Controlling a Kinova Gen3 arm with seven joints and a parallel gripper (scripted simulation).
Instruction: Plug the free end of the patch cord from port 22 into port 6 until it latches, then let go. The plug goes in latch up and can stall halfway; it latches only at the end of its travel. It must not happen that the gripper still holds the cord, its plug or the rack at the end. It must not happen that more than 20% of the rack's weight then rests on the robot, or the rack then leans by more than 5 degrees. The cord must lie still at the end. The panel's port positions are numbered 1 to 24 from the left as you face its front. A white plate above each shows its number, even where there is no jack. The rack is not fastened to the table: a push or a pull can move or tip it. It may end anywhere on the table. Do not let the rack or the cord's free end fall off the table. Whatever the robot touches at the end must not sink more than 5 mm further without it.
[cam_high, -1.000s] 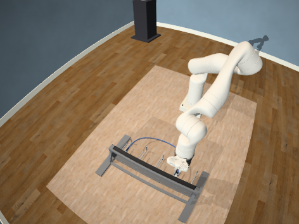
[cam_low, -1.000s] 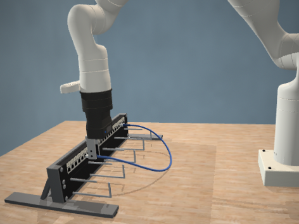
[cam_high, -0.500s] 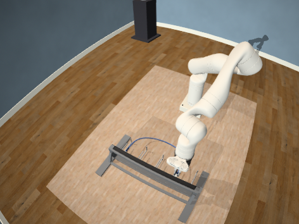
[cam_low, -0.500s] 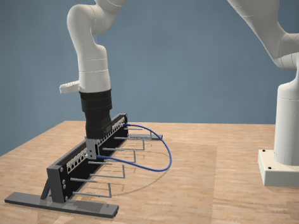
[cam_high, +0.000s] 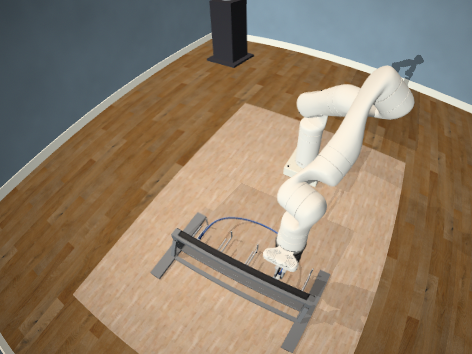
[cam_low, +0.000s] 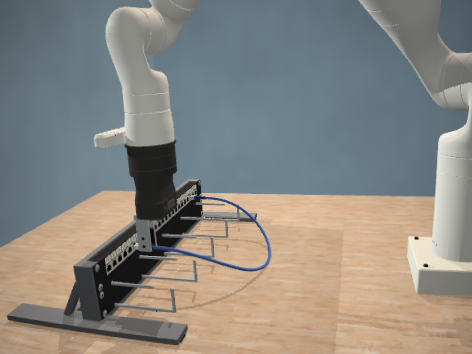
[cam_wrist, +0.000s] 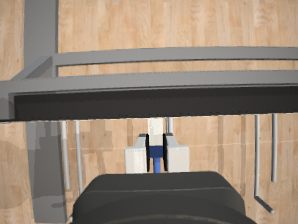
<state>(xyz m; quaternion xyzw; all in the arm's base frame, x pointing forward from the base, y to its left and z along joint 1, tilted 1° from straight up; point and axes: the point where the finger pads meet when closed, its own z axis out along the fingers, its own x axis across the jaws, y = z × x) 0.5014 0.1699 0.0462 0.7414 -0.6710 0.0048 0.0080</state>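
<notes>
Now: the white plug 1 cm below my hand and 1 cm ahead of it.
</notes>
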